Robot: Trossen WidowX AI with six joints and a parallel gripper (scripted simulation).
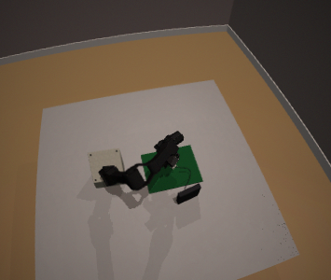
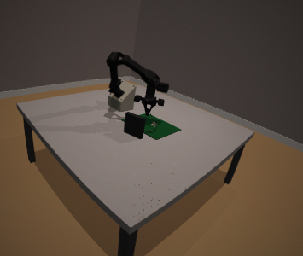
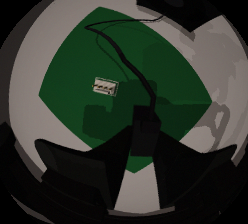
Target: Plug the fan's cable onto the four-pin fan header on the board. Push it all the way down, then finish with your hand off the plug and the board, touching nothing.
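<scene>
Right now the green board is 5 cm ahead of my gripper tip and 8 cm below it. Also, from my gripper tip: black plug: 1 cm above.
</scene>
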